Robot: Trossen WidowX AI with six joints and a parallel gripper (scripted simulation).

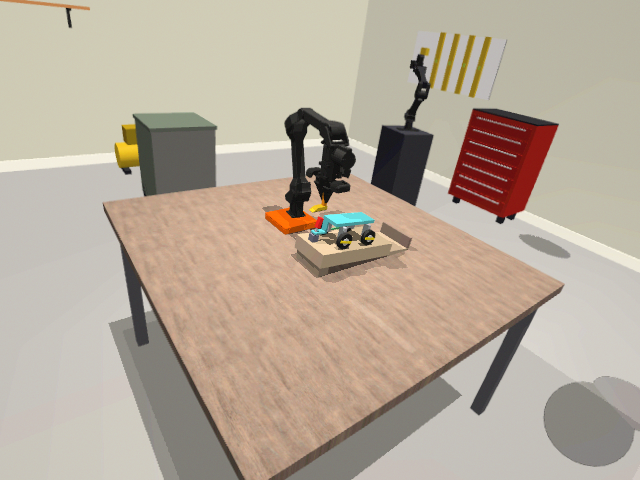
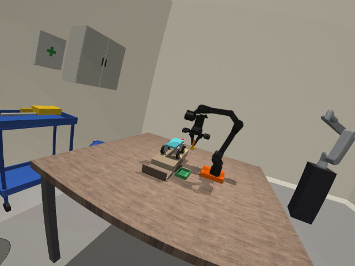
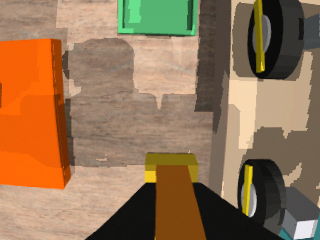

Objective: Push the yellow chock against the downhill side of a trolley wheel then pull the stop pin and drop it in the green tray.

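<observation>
My gripper tip is 120 mm short of the red-headed stop pin, 90 mm to the left of it and 40 mm above it. From my gripper tip the other things lie so: yellow chock (20 mm to the right, 10 mm below); tan ramp (120 mm below, 120 mm ahead, 40 mm to the left); trolley (120 mm ahead, 50 mm below, 30 mm to the left).
</observation>
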